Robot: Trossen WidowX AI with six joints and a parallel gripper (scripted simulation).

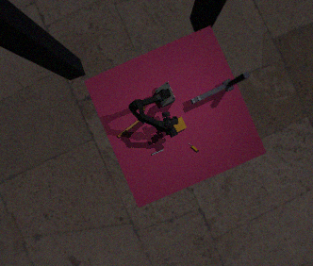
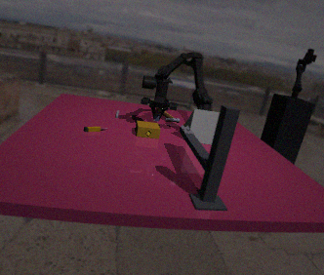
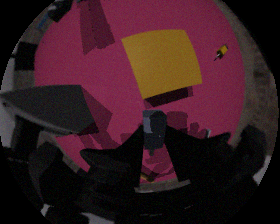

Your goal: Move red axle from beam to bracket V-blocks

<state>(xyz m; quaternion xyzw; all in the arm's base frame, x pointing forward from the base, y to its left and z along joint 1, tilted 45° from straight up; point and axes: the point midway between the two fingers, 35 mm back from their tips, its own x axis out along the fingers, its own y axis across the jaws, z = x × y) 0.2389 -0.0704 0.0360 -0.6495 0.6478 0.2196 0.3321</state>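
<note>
Right now the yellow block is 10 cm to the left of my gripper tip, 4 cm ahead of it and 3 cm below it. The rest, counted from my gripper tip: black tool 29 cm ahead, 16 cm to the left, 5 cm below; upright peg 2 cm to the right, 1 cm above.
</note>
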